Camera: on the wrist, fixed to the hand. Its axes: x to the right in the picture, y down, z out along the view.
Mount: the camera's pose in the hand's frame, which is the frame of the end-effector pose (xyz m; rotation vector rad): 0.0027 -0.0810 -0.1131 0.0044 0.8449 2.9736
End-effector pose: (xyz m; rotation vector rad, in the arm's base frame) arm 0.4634 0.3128 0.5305 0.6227 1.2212 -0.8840
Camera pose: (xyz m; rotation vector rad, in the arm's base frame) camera 0.3356 0.3607 0.5035 1.7449 -0.1823 1.9750
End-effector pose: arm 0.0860 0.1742 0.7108 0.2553 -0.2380 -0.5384
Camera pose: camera 0.0826 0.1256 0.5805 -0.0942 0.3574 2.4837
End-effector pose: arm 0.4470 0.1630 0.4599 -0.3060 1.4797 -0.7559
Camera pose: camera 0.3166 0.1307 0.4959 2.0539 0.9362 1.6919
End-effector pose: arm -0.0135 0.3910 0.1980 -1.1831 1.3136 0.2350
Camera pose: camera -0.0237 0.2670 0.2603 -1.3997 -1.8694 -1.2727
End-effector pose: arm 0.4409 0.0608 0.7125 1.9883 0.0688 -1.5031
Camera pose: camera 0.5050 0.1822 0.6899 0.4753 -1.5155 1.1799
